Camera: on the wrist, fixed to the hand. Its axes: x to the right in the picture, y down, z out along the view.
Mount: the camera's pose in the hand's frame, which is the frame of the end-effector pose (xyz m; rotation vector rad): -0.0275 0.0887 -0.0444 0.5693 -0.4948 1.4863
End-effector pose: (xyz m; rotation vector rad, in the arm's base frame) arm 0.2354 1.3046 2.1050 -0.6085 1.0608 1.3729
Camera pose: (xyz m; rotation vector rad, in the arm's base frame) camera 0.1427 1.2669 2.1294 1.1556 1.4078 2.0912
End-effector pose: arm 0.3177 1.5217 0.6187 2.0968 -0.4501 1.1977
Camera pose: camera 0.2238 1.4885 0.6447 -1.6112 1.5899 -1.0456
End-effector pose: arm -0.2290 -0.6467 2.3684 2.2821 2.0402 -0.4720
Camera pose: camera -0.1360 -0.6745 2.4028 2.7079 -0.2606 -1.2493
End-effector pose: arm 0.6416 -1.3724 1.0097 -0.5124 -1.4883 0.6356
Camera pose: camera 0.6800 -1.3221 0.9285 -1.0156 -1.0420 2.3883
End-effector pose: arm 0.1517 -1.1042 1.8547 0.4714 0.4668 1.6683
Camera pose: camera 0.0581 -1.1456 1.8654 -1.7762 -0.1443 -2.4211
